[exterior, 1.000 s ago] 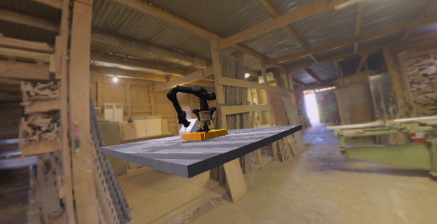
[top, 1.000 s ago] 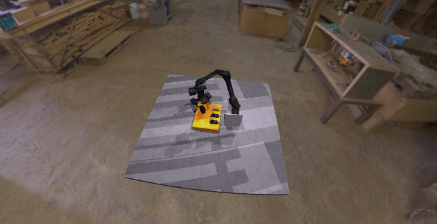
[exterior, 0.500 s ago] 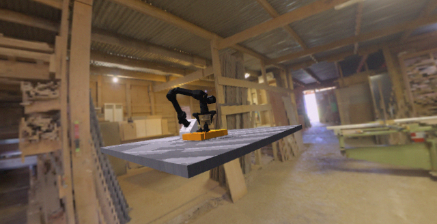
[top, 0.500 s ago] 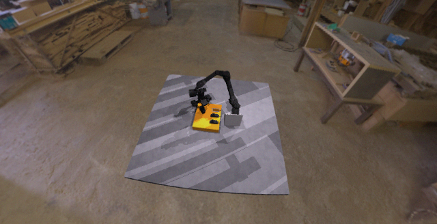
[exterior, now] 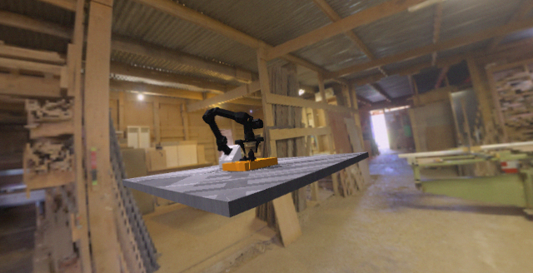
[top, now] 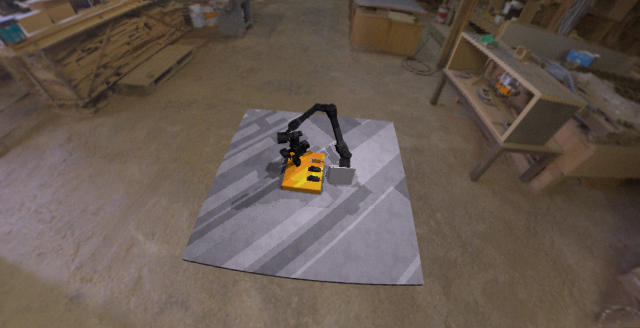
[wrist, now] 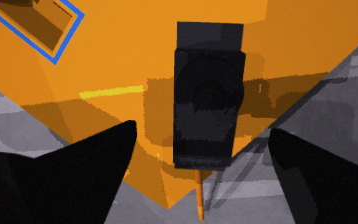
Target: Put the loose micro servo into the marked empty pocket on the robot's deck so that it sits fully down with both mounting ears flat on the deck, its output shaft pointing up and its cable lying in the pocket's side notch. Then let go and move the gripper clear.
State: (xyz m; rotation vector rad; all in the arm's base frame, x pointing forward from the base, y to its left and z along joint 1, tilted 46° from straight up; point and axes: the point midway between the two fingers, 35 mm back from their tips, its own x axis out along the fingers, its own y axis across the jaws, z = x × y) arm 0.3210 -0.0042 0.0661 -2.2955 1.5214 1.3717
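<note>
Now: gripper tip 70 mm above the deck, 50 mm to the right of it and 30 mm past it.
</note>
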